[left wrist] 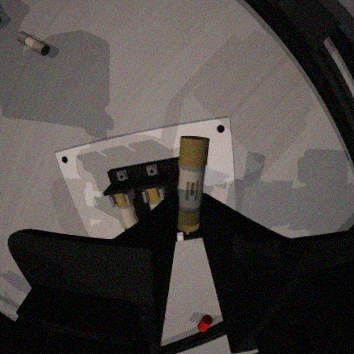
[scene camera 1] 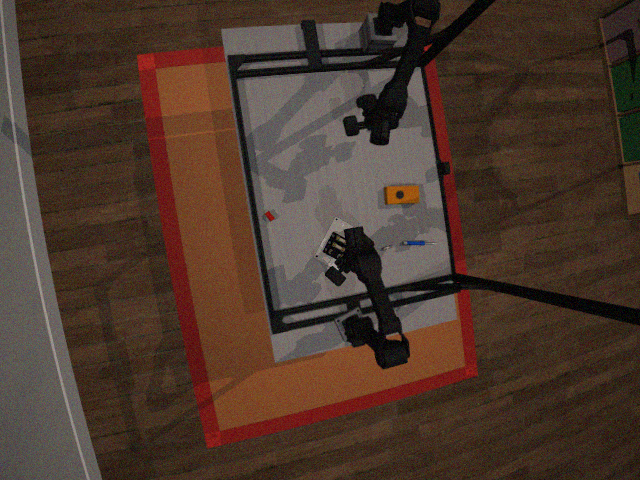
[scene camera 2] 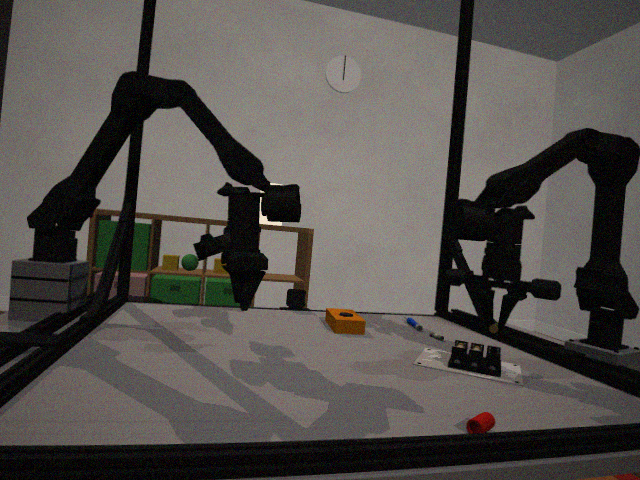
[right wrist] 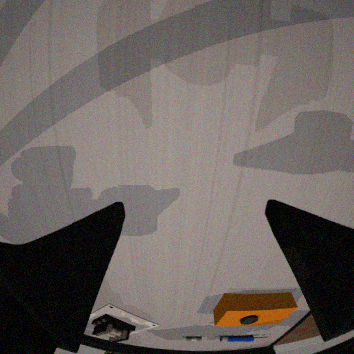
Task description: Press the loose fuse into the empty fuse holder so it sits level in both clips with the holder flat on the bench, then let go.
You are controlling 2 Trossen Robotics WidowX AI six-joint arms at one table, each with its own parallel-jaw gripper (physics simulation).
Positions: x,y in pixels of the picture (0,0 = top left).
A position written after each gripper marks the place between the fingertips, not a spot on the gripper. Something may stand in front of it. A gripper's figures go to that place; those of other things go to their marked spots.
Labels:
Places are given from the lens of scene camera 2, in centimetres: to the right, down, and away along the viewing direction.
left gripper (scene camera 2: 494,331): 31, 16, 72
right gripper (scene camera 2: 240,306): -14, 12, 75
orange block (scene camera 2: 342,321): 5, 17, 87

